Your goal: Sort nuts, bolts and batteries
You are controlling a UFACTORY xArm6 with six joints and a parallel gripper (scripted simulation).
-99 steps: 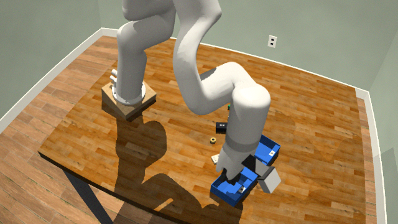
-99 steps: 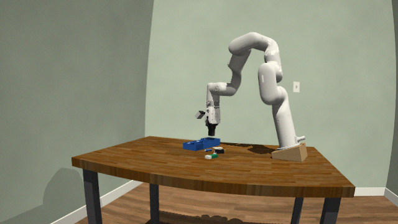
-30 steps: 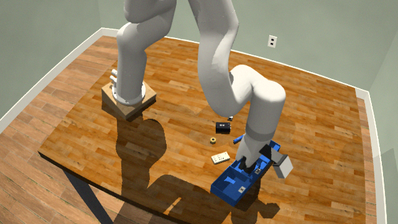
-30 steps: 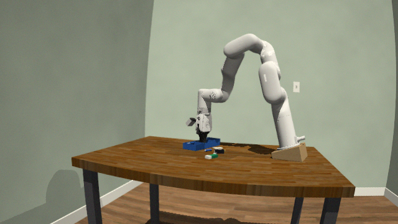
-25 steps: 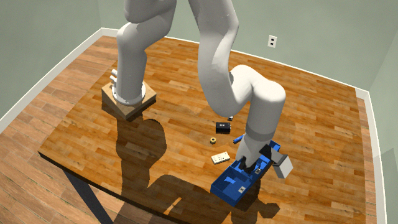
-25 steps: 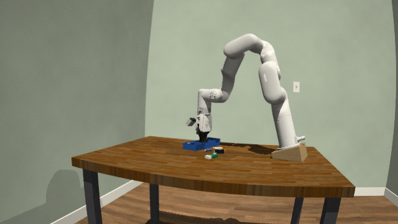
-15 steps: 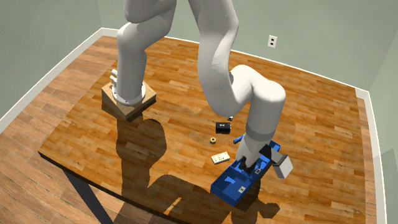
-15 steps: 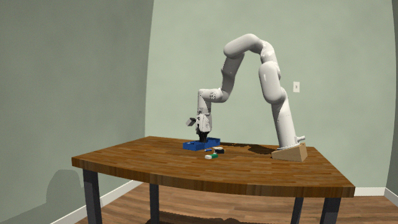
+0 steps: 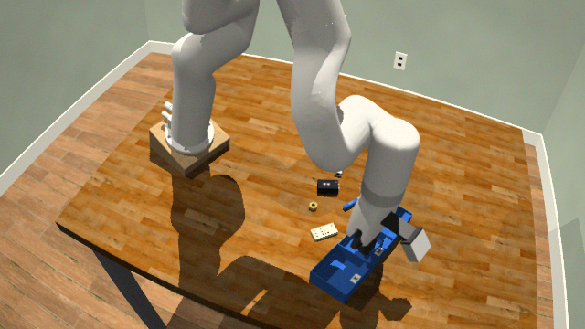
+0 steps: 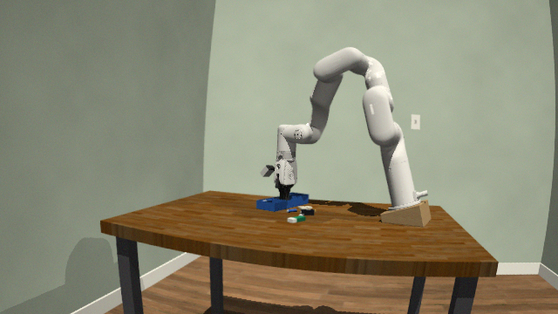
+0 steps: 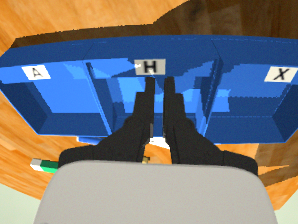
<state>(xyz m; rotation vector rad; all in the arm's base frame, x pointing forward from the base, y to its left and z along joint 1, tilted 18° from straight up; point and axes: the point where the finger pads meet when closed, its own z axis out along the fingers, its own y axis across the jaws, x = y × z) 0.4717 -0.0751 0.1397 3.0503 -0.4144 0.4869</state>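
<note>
Right now my hand is 1 cm to the right of the blue bin and 2 cm above it. Also, from my hand: brass nut (14 cm behind, 6 cm to the left, 3 cm below); blue battery (7 cm behind, 11 cm to the left, 3 cm below); white domino (9 cm behind, 1 cm to the left, 3 cm below).
</note>
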